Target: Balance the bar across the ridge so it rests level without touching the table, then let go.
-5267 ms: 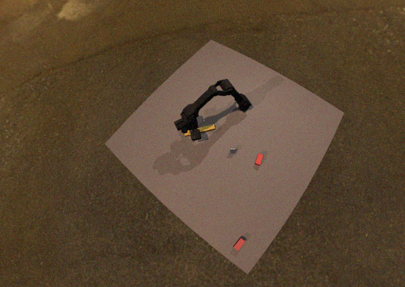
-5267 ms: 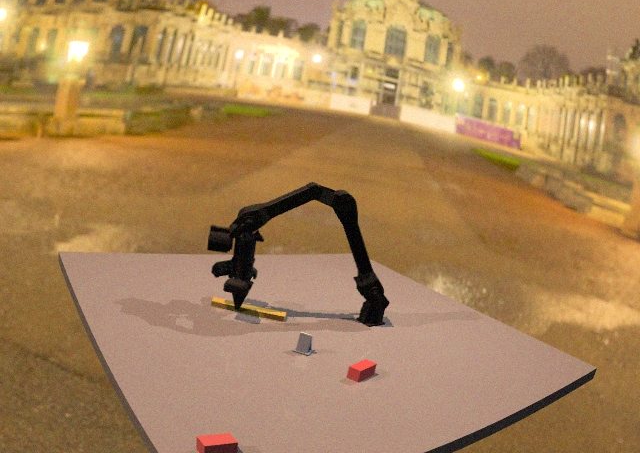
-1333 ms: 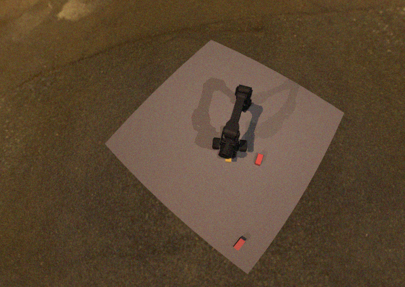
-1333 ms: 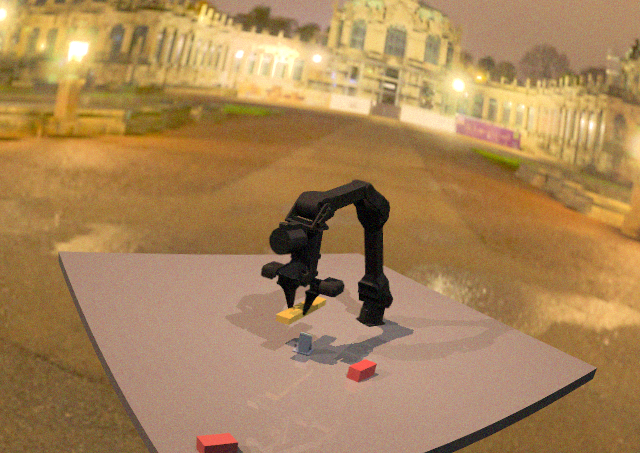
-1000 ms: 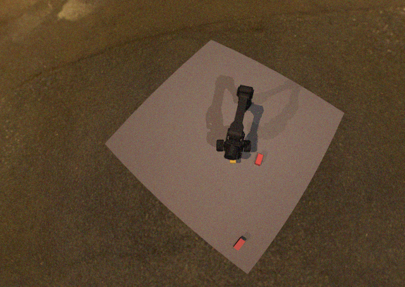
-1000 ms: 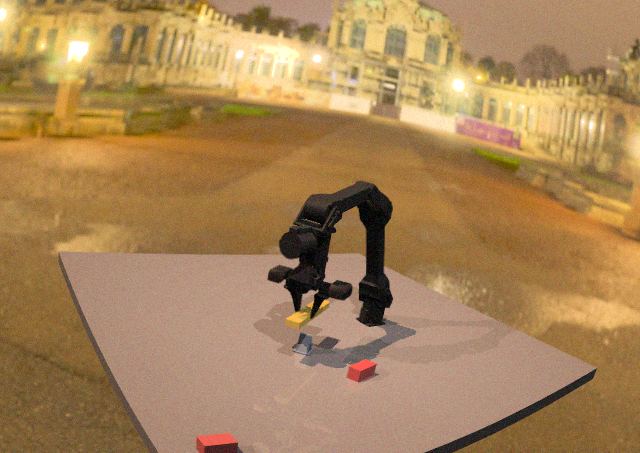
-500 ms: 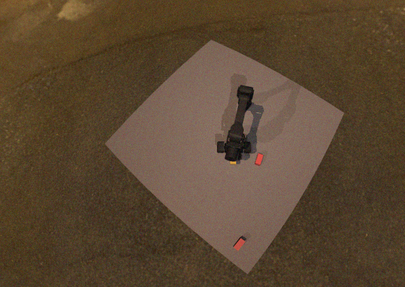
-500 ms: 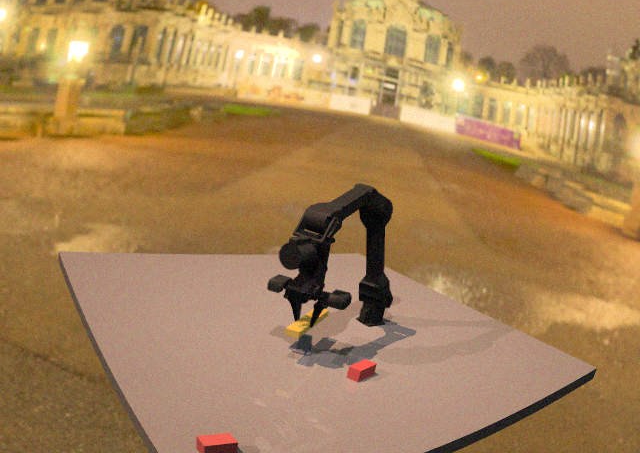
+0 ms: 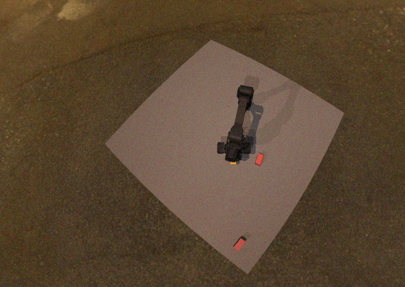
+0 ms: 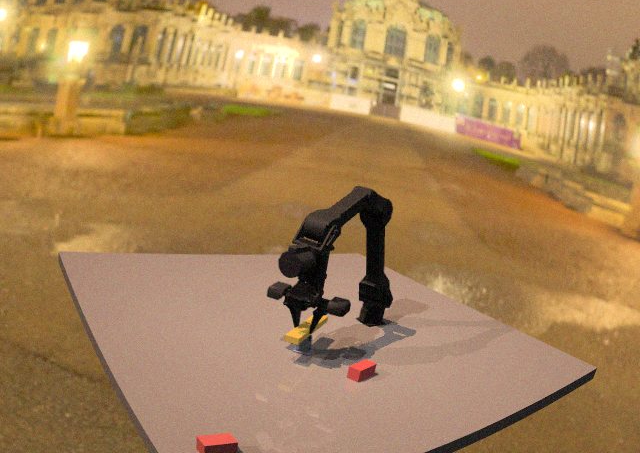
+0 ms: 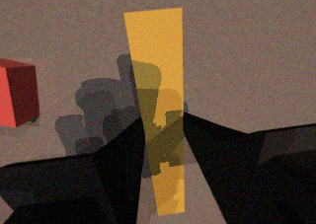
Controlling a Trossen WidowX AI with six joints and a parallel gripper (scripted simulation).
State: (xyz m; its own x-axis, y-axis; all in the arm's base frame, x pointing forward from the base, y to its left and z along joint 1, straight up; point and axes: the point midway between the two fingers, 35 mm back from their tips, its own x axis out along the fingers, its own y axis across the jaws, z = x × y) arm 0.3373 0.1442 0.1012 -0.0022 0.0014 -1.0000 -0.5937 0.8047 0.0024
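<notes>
Right now my gripper tip is 20 mm to the left of the long yellow bar and 20 mm past it.
</notes>
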